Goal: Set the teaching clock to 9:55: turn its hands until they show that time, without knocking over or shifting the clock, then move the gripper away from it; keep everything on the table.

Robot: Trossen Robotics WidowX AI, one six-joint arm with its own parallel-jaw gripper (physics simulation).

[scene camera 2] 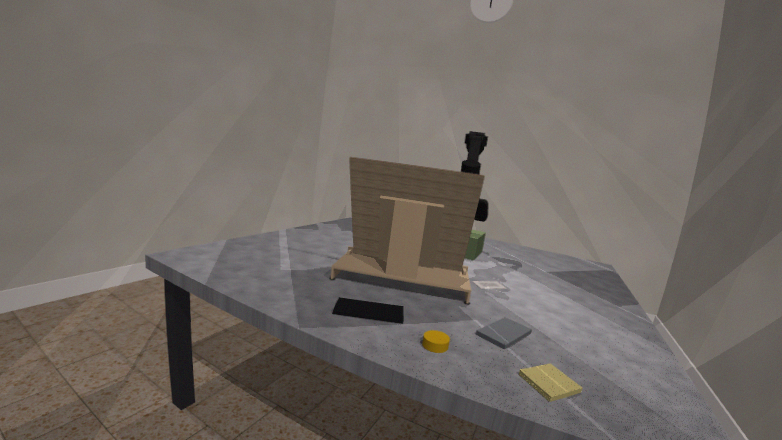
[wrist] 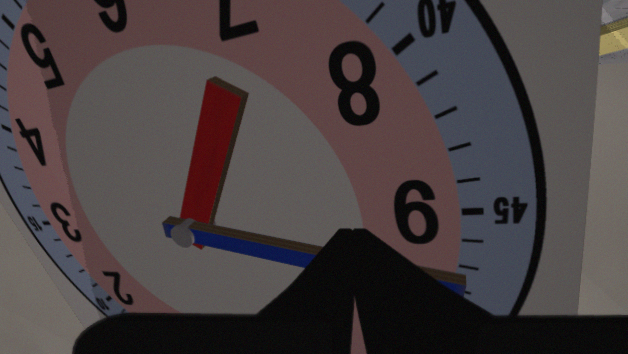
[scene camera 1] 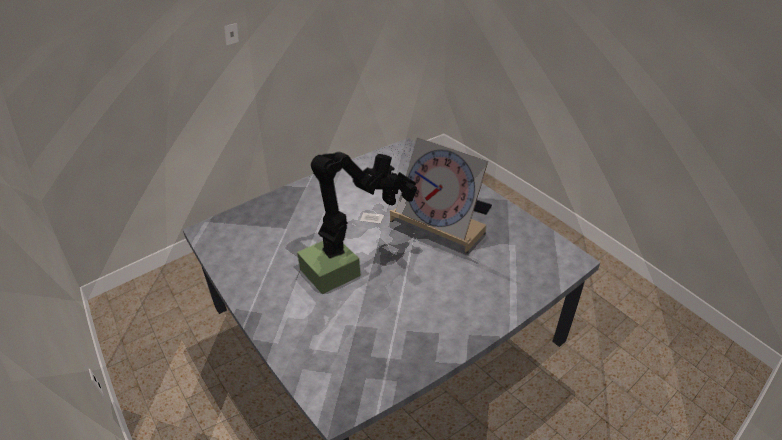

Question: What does the black flat slab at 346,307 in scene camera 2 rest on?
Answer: The table.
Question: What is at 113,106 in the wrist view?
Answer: A teaching clock.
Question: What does the grey tile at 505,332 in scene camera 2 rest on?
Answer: The table.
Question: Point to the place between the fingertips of my gripper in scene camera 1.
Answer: At 415,183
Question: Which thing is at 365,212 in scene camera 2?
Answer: A teaching clock.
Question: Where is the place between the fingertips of my gripper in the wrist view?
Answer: At 351,242
